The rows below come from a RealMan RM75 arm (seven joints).
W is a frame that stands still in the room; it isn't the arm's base.
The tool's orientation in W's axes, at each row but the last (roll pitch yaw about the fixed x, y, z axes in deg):
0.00 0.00 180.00
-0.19 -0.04 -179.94
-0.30 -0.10 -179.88
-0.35 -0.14 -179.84
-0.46 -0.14 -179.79
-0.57 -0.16 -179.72
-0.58 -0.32 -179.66
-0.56 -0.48 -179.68
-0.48 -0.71 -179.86
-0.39 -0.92 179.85
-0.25 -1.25 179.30
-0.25 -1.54 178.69
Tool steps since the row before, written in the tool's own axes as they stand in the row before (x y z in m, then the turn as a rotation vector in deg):
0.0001 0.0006 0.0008 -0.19 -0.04 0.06
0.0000 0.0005 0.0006 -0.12 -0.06 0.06
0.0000 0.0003 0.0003 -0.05 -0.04 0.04
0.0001 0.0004 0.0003 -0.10 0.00 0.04
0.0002 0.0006 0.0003 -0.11 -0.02 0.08
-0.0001 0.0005 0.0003 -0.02 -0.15 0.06
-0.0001 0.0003 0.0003 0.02 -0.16 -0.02
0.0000 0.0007 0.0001 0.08 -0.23 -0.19
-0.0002 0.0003 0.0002 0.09 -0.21 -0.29
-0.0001 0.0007 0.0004 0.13 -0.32 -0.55
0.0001 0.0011 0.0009 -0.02 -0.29 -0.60
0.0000 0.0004 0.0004 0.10 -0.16 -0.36
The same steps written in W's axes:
-0.0001 -0.0006 0.0008 0.19 0.04 0.06
0.0000 -0.0005 0.0006 0.12 0.06 0.06
0.0000 -0.0003 0.0003 0.05 0.04 0.04
-0.0001 -0.0004 0.0003 0.10 0.00 0.04
-0.0002 -0.0006 0.0003 0.11 0.02 0.08
0.0001 -0.0005 0.0003 0.02 0.15 0.06
0.0001 -0.0003 0.0003 -0.02 0.16 -0.02
0.0000 -0.0007 0.0001 -0.08 0.23 -0.19
0.0002 -0.0003 0.0002 -0.09 0.21 -0.29
0.0001 -0.0007 0.0004 -0.14 0.32 -0.55
-0.0001 -0.0011 0.0009 0.01 0.29 -0.60
0.0000 -0.0004 0.0004 -0.11 0.16 -0.36

